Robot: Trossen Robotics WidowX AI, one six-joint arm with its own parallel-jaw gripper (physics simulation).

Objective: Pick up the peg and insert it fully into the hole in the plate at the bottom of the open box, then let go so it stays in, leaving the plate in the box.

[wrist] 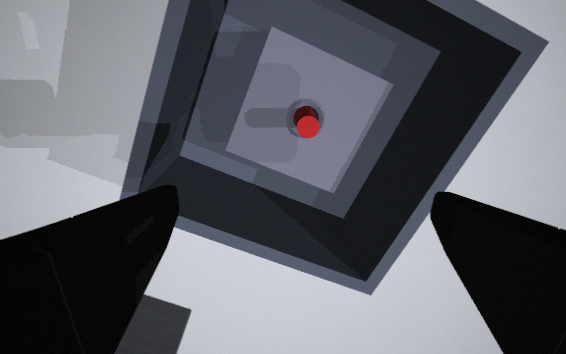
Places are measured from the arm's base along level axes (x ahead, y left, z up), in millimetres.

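Pixels of known places: gripper, fingertip midpoint: [305, 201].
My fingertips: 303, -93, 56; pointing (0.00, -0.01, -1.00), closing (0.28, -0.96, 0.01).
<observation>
Ahead of a thing's pixels: the offset from my fingertips to its top centre, as dx, dy, dz.
The red peg @(+7, -6, -90) [307, 126] stands in the round hole of the pale plate @(+6, -7, -117) [345, 95], its top end towards the camera. A grey ring shows around it, and its lower part is hidden in the hole. The plate lies at the bottom of the open dark grey box @(+6, -7, -80) [280, 253], turned a little within the walls. My gripper [305, 201] is wide open with nothing between its black fingers, which show at the lower left and lower right, above and apart from the peg. How deep the peg sits is hard to tell from above.
The box walls rise around the plate, with the rim nearest my fingers at the lower part of the view. A dark grey flat piece [157, 325] shows at the lower left beside the left finger. Shadows fall on the pale surface at the left.
</observation>
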